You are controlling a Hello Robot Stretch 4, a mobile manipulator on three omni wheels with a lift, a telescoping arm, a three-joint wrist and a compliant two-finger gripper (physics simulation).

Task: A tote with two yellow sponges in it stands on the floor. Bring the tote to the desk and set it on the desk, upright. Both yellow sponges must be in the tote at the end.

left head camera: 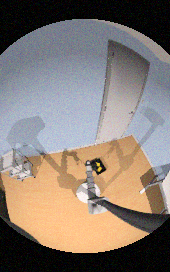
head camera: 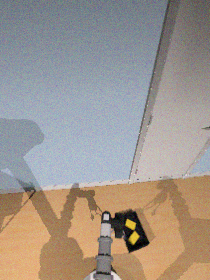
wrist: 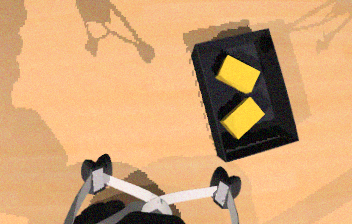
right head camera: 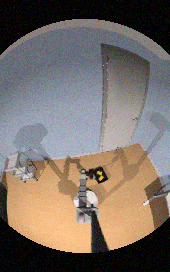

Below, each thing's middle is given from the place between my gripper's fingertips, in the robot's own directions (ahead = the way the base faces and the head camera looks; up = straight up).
Labels:
Right now the black tote (wrist: 276,128) is 15 cm ahead of my hand, 19 cm to the right of it and 32 cm below it.

